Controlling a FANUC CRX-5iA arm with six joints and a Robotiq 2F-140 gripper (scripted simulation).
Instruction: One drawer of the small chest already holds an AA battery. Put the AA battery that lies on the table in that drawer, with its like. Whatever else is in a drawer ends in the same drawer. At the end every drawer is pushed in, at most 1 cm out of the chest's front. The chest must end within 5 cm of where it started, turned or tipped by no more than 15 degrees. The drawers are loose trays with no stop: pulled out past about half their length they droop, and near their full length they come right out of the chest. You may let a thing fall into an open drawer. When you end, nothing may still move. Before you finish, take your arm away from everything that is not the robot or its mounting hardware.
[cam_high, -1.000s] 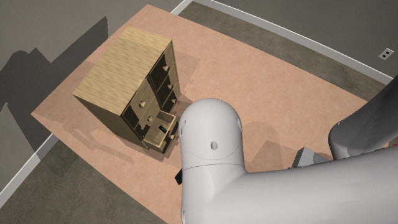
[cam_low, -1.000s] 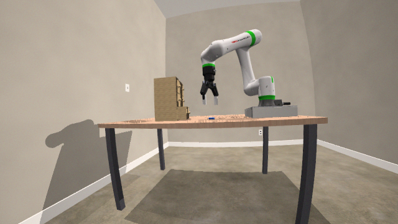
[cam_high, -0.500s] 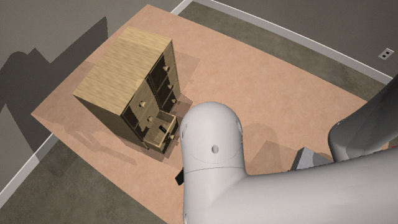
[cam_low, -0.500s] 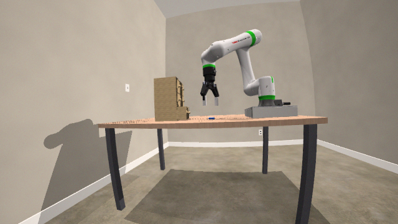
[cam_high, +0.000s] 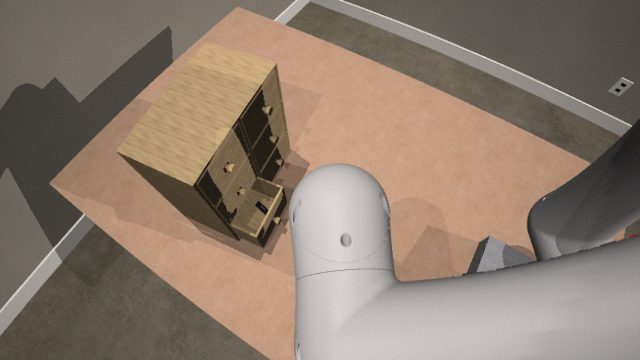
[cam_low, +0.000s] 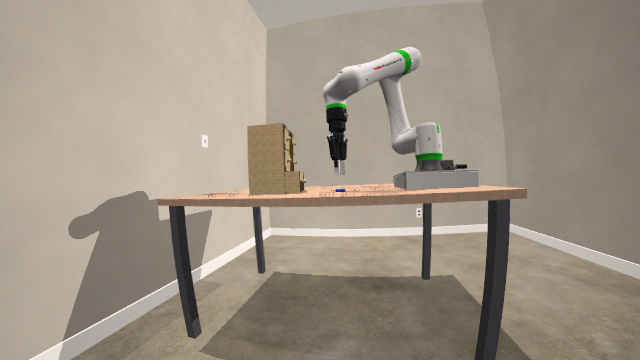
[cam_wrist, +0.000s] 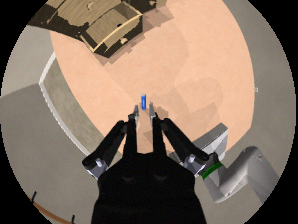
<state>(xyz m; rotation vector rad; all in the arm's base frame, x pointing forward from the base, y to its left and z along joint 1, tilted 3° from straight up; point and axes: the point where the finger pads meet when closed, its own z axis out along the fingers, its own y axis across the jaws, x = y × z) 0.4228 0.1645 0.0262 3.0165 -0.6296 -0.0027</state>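
Now: hand 10 cm above the blue AA battery. Also, from my hand: orange-brown thing (34 cm ahead, 12 cm to the right, 9 cm below); dark battery (24 cm ahead, 4 cm to the right, 9 cm below).
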